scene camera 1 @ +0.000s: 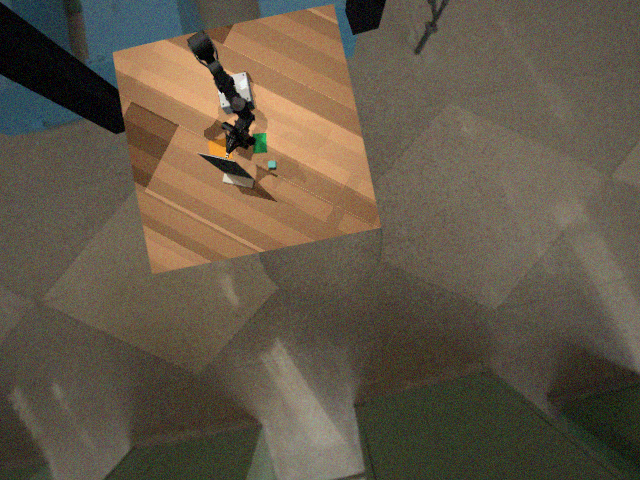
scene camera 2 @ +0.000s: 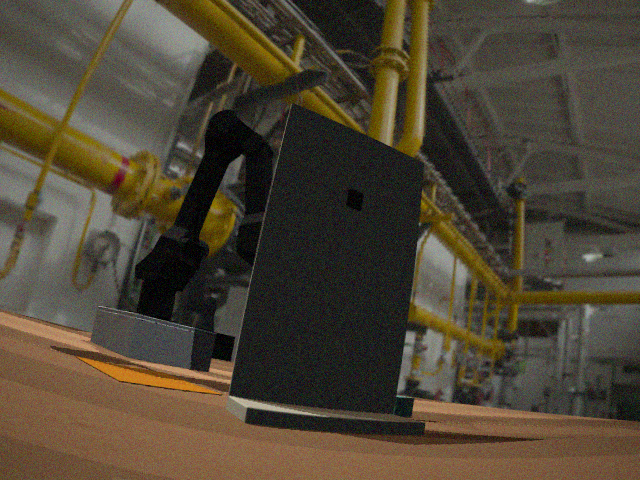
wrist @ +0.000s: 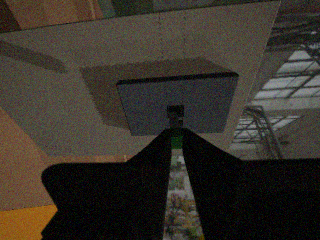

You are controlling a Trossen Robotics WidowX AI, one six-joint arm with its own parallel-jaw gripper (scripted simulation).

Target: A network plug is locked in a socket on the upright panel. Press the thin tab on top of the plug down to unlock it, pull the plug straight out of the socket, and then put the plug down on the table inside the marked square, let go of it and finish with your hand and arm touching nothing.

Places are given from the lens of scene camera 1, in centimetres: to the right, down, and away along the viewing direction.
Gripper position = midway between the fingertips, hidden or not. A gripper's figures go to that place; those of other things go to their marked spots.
my gripper [scene camera 1: 227, 153]: -42, -40, 101
upright panel [scene camera 1: 234, 173]: -45, -35, 116
